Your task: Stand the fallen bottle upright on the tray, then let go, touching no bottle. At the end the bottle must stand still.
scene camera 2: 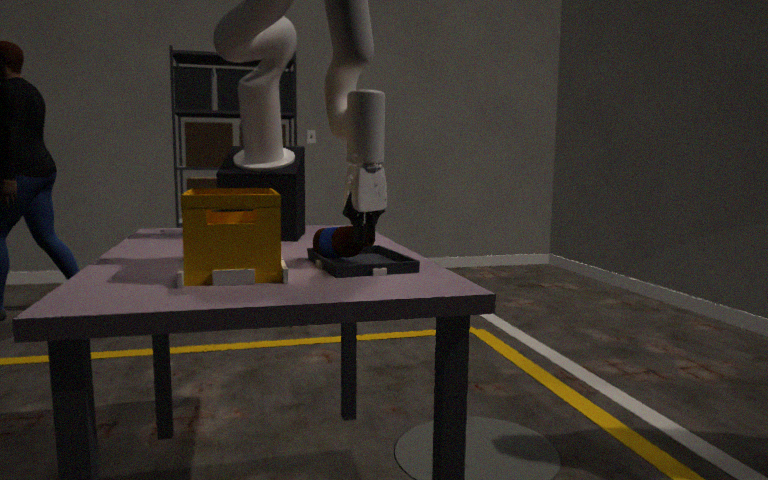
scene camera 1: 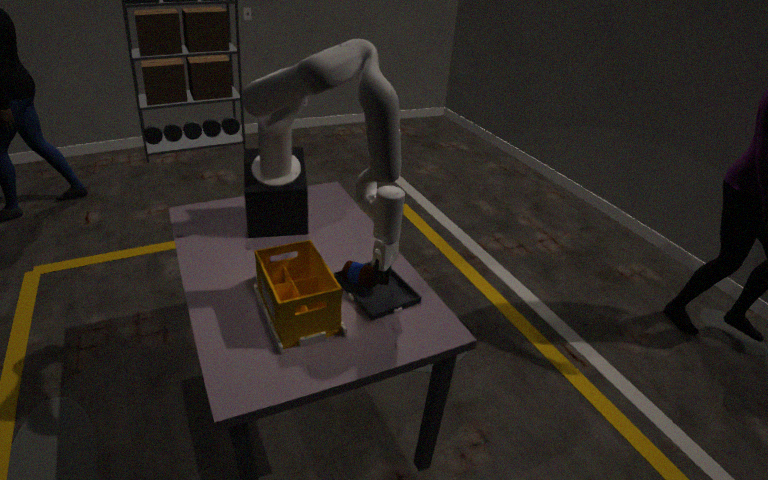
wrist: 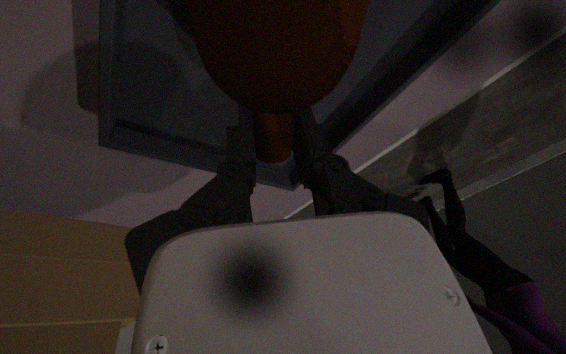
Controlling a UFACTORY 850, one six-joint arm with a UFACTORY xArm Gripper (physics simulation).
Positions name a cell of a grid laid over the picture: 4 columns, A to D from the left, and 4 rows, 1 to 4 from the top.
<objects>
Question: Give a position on a brown bottle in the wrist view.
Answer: At B1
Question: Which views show the brown bottle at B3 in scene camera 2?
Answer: Scene camera 2, scene camera 1 and the wrist view: all of them.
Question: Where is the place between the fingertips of the gripper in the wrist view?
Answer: B2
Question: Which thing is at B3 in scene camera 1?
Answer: A brown bottle.
</objects>
